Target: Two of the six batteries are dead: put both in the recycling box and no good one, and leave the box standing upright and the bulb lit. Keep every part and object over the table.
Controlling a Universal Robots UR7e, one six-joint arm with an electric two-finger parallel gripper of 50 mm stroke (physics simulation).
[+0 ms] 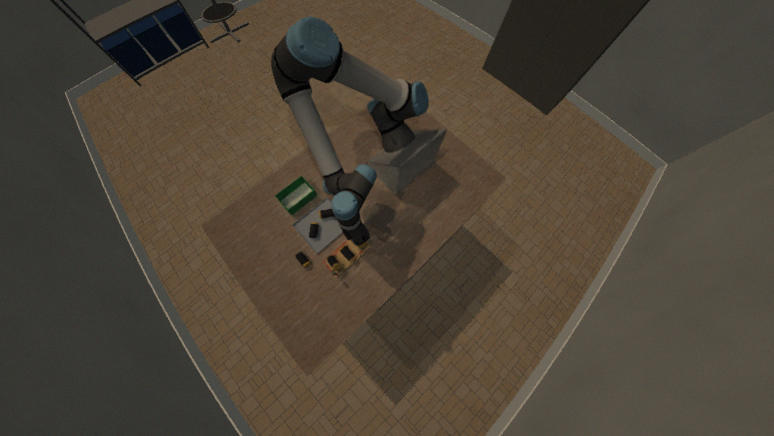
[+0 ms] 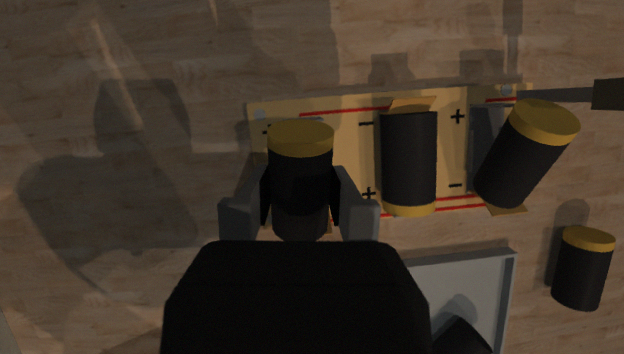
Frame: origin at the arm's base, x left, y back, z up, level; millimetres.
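Seen in the pictures: gripper, fingertip midpoint: (image 2: 300, 183); arm's base, link origin: (image 1: 400, 143).
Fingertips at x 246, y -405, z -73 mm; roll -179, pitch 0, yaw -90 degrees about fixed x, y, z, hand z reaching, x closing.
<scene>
Offsets run from my fingertips to a thing's middle. "pt": to the spot under its first point.
My gripper (image 1: 363, 242) (image 2: 300, 183) is shut on a black battery with a gold end {dx +2, dy +0, dz +4 mm} (image 2: 300, 167), over the left bay of the yellow battery holder {dx +11, dy -68, dz +1 mm} (image 2: 350, 150); whether the battery touches the bay is hidden. A second battery {dx +11, dy -69, dz -16 mm} (image 1: 347, 252) (image 2: 408, 160) lies in the middle bay, gold end toward the tray. A third battery {dx +19, dy -135, dz -3 mm} (image 1: 333, 262) (image 2: 525, 155) sits askew at the right bay, its gold end raised. Another battery {dx -77, dy -237, dz -28 mm} (image 1: 302, 258) (image 2: 582, 270) is on the table. Two more batteries {dx -160, dy -131, dz -25 mm} (image 1: 313, 230) {dx -193, dy -44, dz -25 mm} (image 1: 327, 213) are on the grey tray {dx -165, dy -88, dz -39 mm} (image 1: 320, 246) (image 2: 475, 275). The green box {dx -345, dy -110, dz -15 mm} (image 1: 304, 204) stands upright. I cannot make out a lit bulb.
A thin grey rod {pt dx +57, dy -151, dz -2 mm} (image 2: 555, 95) with a dark block {pt dx +56, dy -147, dz +33 mm} (image 2: 607, 94) extends from the holder's far right corner, close to the askew battery. The tray lies between the holder and the green box. A large grey wedge-shaped object (image 1: 414, 162) stands near the arm's base.
</scene>
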